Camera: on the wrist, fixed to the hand. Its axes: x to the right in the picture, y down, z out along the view.
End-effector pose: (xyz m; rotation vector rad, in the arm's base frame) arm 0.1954 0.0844 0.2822 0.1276 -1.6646 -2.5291
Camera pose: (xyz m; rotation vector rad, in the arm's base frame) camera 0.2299 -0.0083 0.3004 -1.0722 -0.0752 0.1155
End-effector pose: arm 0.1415 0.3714 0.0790 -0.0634 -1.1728 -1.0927
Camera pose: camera 0.2384 0.3686 0.0523 -1.2166 0.1492 1.6616
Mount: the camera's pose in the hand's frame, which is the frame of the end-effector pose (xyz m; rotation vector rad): -0.0215 0.0547 -0.0816 0.0139 -0.1423 -3.1383
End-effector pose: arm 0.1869 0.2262 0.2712 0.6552 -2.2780 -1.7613
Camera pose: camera 0.2267 0.1757 0.3485 -1.6970 -0.4897 0.2306
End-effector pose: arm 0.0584 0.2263 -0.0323 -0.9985 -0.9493 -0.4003
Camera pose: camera 0.1232 0.1825 -0.0956 -1.2001 1.3746 2.0400
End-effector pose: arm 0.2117 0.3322 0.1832 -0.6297 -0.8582 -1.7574
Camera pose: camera 0.2692 0.2681 0.1313 -0.7140 0.6318 1.1010
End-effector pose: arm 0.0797 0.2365 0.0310 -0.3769 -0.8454 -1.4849
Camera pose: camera 0.1560 0.2004 -0.0237 -0.7758 0.4447 1.4247
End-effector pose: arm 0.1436 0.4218 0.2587 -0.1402 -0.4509 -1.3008
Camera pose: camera 0.2112 0.4275 0.1845 -0.4249 0.2359 1.7684
